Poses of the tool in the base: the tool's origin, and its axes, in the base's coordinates. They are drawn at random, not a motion.
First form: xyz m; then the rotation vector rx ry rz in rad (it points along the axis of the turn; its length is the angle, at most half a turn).
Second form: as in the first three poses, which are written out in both.
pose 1, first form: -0.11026 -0.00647 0.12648 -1.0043 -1.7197 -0.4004
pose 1, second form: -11.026 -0.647 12.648 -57.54 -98.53 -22.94
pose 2, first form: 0.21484 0.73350 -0.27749 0.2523 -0.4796 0.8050
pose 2, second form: 21.484 73.350 -27.749 14.46 -27.48 46.12
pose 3, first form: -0.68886 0.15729 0.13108 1.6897 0.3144 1.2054
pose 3, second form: -68.886 15.729 13.108 96.81 18.01 69.06
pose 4, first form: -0.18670 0.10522 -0.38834 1.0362 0.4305 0.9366
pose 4, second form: -18.670 10.522 -38.834 59.37 24.67 53.66
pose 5, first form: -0.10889 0.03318 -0.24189 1.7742 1.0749 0.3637
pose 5, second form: -10.889 3.318 -24.189 101.65 61.59 20.84
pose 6, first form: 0.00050 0.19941 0.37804 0.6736 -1.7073 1.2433
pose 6, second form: 0.050 19.941 37.804 38.59 -97.82 71.24
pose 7, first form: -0.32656 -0.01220 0.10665 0.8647 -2.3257 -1.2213
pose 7, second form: -32.656 -1.220 10.665 49.54 -133.25 -69.98
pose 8, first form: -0.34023 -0.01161 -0.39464 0.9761 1.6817 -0.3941
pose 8, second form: -34.023 -1.161 -39.464 55.93 96.35 -22.58
